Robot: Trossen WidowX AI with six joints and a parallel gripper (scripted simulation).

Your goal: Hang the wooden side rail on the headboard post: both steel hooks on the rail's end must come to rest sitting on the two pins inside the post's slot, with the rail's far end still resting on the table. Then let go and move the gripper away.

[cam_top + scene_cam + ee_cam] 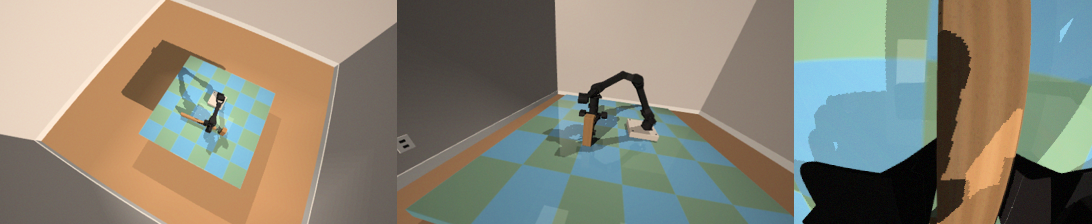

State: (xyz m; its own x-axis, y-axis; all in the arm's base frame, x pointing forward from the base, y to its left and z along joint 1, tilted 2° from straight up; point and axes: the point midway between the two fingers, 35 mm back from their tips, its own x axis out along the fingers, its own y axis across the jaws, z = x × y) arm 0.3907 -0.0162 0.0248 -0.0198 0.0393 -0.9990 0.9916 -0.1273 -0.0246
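Now: the wooden headboard post 160 mm to the left of my gripper tip, 60 mm above it and 30 mm ahead of it.
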